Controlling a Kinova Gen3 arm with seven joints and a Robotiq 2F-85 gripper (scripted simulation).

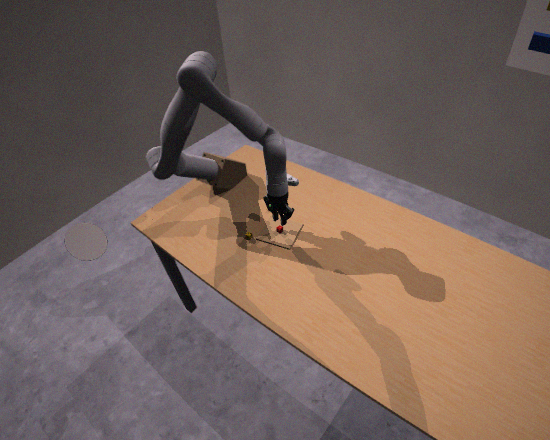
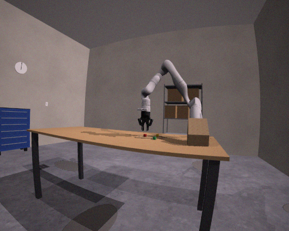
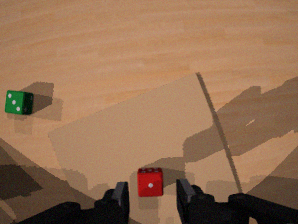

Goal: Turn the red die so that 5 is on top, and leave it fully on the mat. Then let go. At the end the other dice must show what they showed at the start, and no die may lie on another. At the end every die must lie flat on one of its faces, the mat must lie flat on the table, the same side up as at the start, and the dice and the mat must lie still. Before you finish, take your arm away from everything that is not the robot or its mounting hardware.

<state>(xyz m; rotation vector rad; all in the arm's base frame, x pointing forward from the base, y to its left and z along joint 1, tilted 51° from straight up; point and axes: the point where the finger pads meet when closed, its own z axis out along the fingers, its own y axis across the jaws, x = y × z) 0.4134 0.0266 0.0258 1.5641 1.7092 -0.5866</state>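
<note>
The red die lies 60 mm below my hand. Also, from my hand: tan mat 70 mm below; then yellow die 70 mm behind, 100 mm to the right, 60 mm below; then green die 110 mm behind, 70 mm to the left, 60 mm below.
</note>
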